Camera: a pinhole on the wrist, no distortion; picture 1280 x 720 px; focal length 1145.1 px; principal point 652.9 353.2 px. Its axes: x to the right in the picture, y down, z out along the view. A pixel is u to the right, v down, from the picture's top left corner.
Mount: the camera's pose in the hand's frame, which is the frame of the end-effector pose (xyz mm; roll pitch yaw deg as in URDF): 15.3 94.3 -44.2 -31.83 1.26 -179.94
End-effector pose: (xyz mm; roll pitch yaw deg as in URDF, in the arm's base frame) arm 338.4 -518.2 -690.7 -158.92 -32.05 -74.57
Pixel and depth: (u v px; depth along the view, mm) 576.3 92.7 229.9
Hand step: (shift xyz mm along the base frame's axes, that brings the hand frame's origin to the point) 76.6 -97.0 -133.2
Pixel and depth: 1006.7 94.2 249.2
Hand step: 69.4 -24.6 -193.4
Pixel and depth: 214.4 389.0 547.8
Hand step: 425.2 -244.6 -151.6
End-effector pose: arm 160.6 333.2 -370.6 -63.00 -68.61 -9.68
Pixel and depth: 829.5 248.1 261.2
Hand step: -82.0 174.5 10.9
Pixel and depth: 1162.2 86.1 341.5
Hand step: -144.0 273.3 -80.8
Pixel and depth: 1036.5 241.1 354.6
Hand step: -169.1 246.1 -37.0
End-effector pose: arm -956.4 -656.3 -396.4 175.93 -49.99 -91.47
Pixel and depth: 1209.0 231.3 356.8
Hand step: 39.3 -108.6 -305.5
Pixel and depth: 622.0 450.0 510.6
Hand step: 177.2 -309.7 -229.5
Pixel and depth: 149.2 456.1 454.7
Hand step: 146.4 -395.3 -57.6
